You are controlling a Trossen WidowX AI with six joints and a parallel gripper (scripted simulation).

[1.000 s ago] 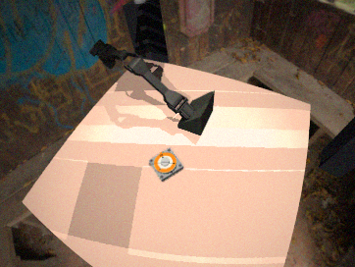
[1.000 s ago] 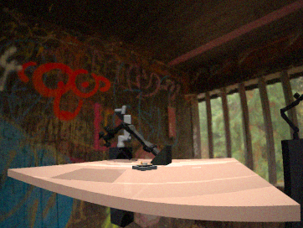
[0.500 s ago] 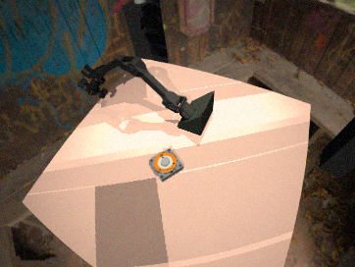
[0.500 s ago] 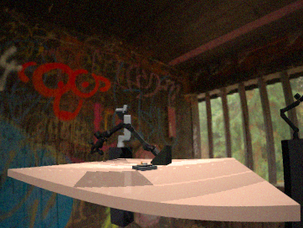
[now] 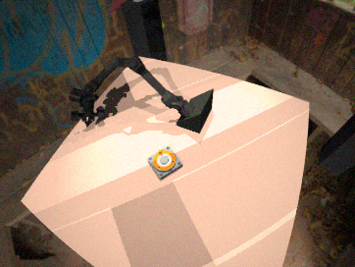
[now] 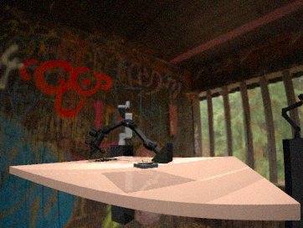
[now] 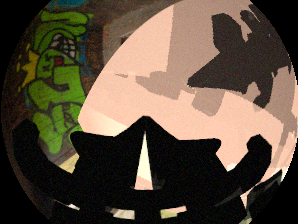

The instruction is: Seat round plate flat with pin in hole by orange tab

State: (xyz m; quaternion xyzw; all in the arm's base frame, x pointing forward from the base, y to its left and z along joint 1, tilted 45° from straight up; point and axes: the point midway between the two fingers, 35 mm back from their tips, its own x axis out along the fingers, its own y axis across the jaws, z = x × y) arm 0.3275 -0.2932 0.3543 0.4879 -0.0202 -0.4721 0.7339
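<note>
My gripper tip is 490 mm to the right of the grey square base, 80 mm past it and 30 mm above it.
</note>
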